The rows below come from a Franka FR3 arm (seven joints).
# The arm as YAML. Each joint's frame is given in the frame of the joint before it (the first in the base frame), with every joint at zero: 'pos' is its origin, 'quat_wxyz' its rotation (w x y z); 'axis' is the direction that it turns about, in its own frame. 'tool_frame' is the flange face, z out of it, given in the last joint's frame.
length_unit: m
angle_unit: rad
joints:
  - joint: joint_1
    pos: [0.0, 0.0, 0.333]
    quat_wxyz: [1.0, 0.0, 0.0, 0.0]
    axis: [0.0, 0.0, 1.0]
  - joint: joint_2
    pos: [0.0, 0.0, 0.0]
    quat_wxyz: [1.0, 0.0, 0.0, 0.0]
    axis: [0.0, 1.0, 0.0]
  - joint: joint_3
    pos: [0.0, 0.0, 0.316]
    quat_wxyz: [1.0, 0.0, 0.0, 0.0]
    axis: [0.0, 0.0, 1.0]
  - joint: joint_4
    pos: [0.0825, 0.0, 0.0]
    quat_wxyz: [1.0, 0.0, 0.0, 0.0]
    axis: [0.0, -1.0, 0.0]
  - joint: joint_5
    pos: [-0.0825, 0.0, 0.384]
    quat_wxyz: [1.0, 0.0, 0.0, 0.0]
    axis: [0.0, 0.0, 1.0]
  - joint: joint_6
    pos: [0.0, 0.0, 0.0]
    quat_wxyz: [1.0, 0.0, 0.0, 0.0]
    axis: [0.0, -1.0, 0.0]
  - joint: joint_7
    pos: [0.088, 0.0, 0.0]
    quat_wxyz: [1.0, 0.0, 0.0, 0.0]
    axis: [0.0, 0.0, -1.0]
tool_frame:
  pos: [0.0, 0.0, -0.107]
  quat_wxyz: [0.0, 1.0, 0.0, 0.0]
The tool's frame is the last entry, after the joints.
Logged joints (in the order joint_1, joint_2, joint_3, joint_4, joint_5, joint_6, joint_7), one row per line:
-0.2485 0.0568 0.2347 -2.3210 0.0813 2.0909 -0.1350
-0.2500 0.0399 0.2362 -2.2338 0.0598 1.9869 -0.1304
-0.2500 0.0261 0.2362 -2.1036 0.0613 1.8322 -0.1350
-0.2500 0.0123 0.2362 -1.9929 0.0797 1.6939 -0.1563
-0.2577 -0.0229 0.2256 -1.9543 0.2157 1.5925 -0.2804
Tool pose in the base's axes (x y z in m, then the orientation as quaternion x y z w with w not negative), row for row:
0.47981 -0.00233 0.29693 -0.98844 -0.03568 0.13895 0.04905
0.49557 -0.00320 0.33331 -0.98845 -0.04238 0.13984 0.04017
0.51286 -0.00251 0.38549 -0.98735 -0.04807 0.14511 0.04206
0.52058 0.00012 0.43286 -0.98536 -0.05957 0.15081 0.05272
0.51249 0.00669 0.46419 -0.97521 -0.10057 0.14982 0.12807
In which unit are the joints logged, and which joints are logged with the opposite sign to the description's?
The joints are logged in radians. Opposite sign: none.
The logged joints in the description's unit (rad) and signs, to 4 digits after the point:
-0.2485 0.0568 0.2347 -2.3210 0.0813 2.0909 -0.1350
-0.2500 0.0399 0.2362 -2.2338 0.0598 1.9869 -0.1304
-0.2500 0.0261 0.2362 -2.1036 0.0613 1.8322 -0.1350
-0.2500 0.0123 0.2362 -1.9929 0.0797 1.6939 -0.1563
-0.2577 -0.0229 0.2256 -1.9543 0.2157 1.5925 -0.2804

